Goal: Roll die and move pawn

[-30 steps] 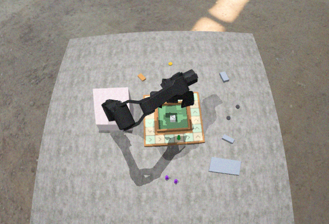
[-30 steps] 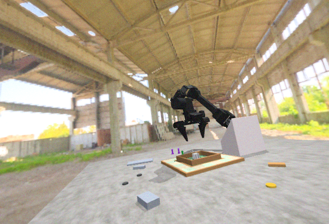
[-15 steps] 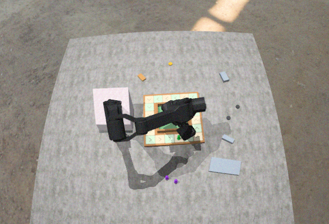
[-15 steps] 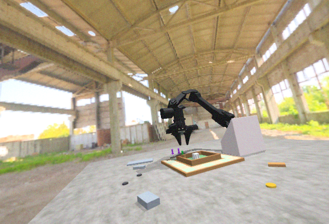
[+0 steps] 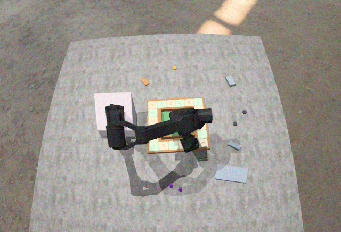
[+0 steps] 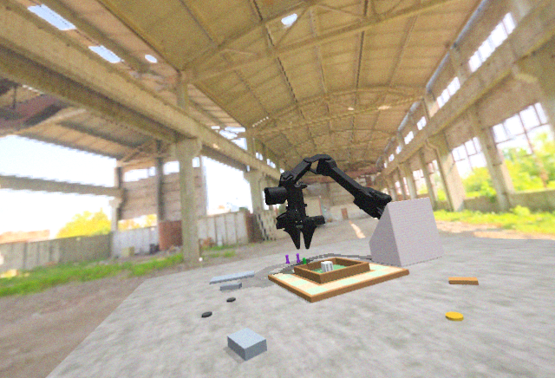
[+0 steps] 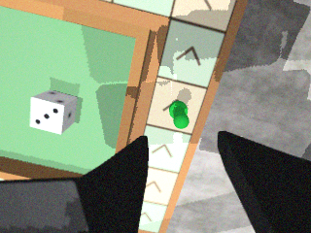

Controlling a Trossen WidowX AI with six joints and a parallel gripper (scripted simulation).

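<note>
The green pawn lies 50 mm below my gripper tip. Round my gripper tip: green dice tray: 40 mm behind, 110 mm to the left, 70 mm below; then orange tile: 230 mm behind, 350 mm to the left, 70 mm below; then white die: 40 mm behind, 90 mm to the left, 50 mm below.
</note>
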